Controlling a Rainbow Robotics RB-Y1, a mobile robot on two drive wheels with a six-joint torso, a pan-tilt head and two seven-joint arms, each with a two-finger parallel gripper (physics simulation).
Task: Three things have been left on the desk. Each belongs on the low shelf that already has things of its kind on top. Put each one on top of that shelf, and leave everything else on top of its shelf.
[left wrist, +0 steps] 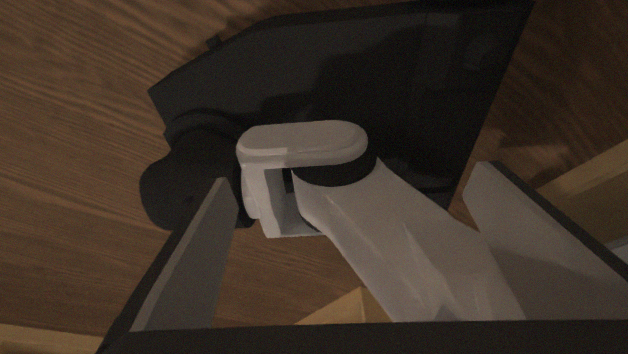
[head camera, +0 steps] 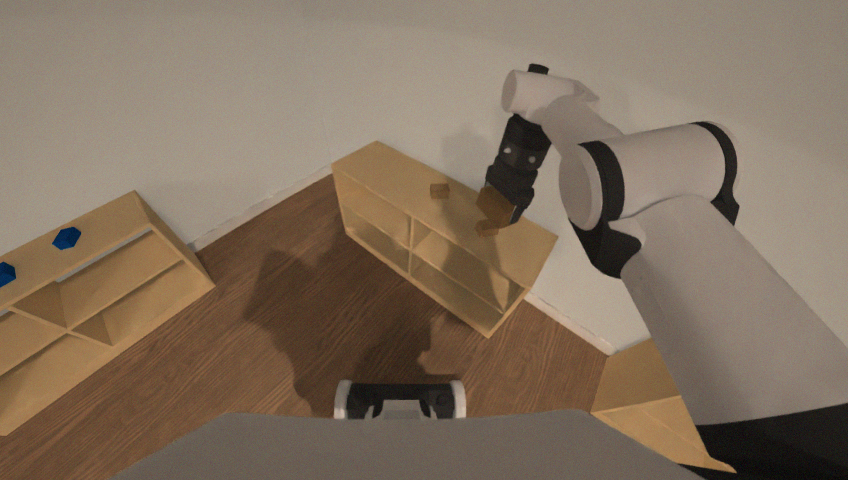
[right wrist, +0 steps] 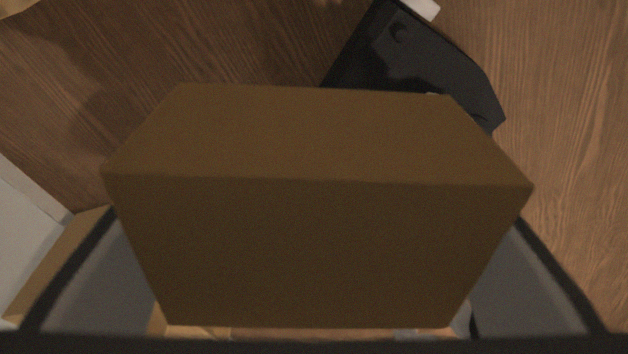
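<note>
My right gripper (head camera: 507,212) (right wrist: 318,220) is shut on a brown box (head camera: 493,203) (right wrist: 315,135). In the head camera the box overlaps the right part of the middle low shelf's top (head camera: 380,165); the gap beneath it is hard to tell. Two small brown blocks show on that shelf top: one block (head camera: 439,190) near the middle, another block (head camera: 486,228) partly behind the held box. Blue objects (head camera: 66,237) (head camera: 5,274) stand on the left low shelf (head camera: 127,208). My left gripper (left wrist: 347,186) is open and empty. The desk does not show.
Part of another low shelf (head camera: 633,374) shows at the lower right of the head camera, partly behind my right arm. A pale wall stands behind the shelves. My dark wheeled base (left wrist: 360,65) (right wrist: 425,55) is on the wooden floor (head camera: 232,333).
</note>
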